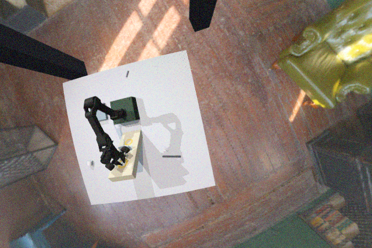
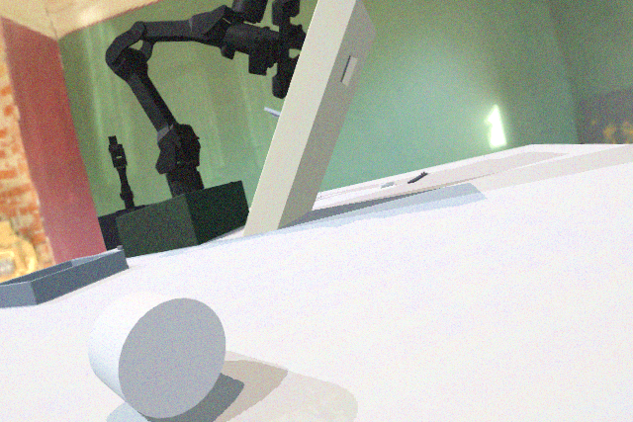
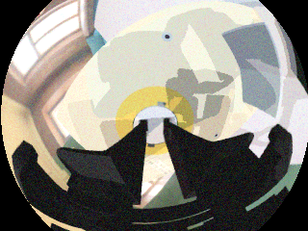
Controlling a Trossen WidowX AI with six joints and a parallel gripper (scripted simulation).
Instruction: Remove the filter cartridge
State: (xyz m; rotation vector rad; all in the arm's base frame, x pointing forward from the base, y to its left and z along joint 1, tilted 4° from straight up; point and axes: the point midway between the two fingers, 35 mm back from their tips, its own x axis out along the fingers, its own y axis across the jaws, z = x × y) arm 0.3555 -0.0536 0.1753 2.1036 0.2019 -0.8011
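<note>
Now: the round cartridge 10 mm ahead of my gripper tip and 10 mm below it. The rest, counted from my gripper tip: grey-blue tray 480 mm behind, 210 mm to the right, 270 mm below.
</note>
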